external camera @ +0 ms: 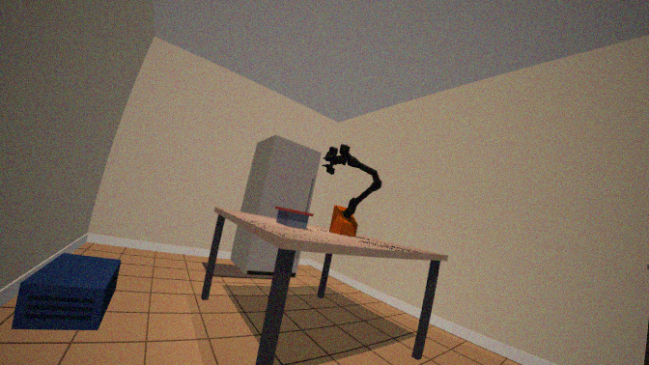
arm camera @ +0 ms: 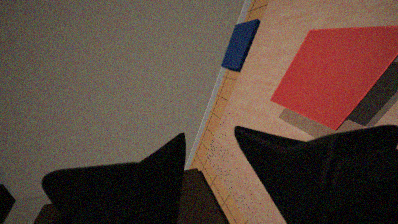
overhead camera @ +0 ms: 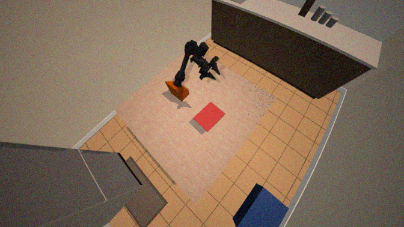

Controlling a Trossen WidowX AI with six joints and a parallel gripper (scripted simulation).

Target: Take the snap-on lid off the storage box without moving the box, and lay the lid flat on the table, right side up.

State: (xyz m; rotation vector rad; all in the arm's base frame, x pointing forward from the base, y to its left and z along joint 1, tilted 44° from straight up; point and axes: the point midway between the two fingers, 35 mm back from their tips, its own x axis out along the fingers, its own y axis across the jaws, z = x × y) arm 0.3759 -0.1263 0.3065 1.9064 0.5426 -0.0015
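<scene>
Right now the red lid is 350 mm below my gripper tip, 150 mm to the right of it and 60 mm ahead of it. Also, from my gripper tip: storage box (410 mm below, 150 mm to the right, 60 mm ahead).
</scene>
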